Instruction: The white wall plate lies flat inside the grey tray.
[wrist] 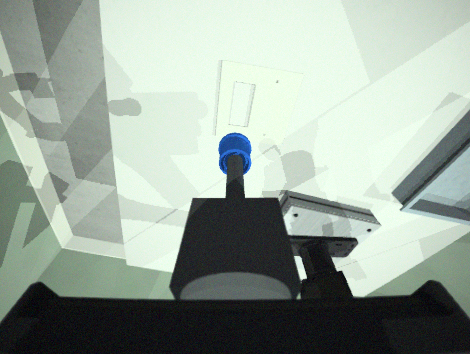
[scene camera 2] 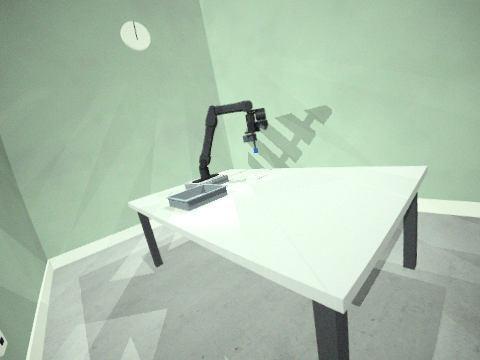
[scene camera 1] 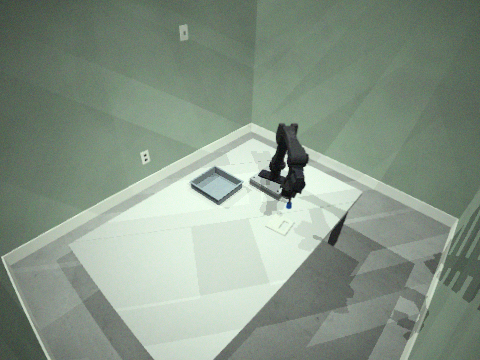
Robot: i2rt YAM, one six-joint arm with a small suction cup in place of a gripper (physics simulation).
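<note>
The white wall plate [scene camera 1: 278, 226] [wrist: 267, 102] lies flat on the white table, apart from the tray; it has a rectangular opening and small holes. In scene camera 2 it shows faintly as thin outlines near the arm's base. The grey tray [scene camera 1: 216, 198] [scene camera 2: 181, 204] [wrist: 440, 165] stands on the table on the other side of the arm's base, and its visible floor holds nothing. My gripper, a blue suction cup [scene camera 1: 289, 205] [scene camera 2: 255, 150] [wrist: 235, 145], is open and empty. It hangs above the table near the wall plate, touching nothing.
The arm's base plate [scene camera 1: 265, 186] [wrist: 327, 217] is on the table between the tray and the wall plate. The table edge [scene camera 1: 280, 288] runs close by the wall plate. Green walls stand behind the arm. A round clock [scene camera 2: 135, 36] hangs high on a wall.
</note>
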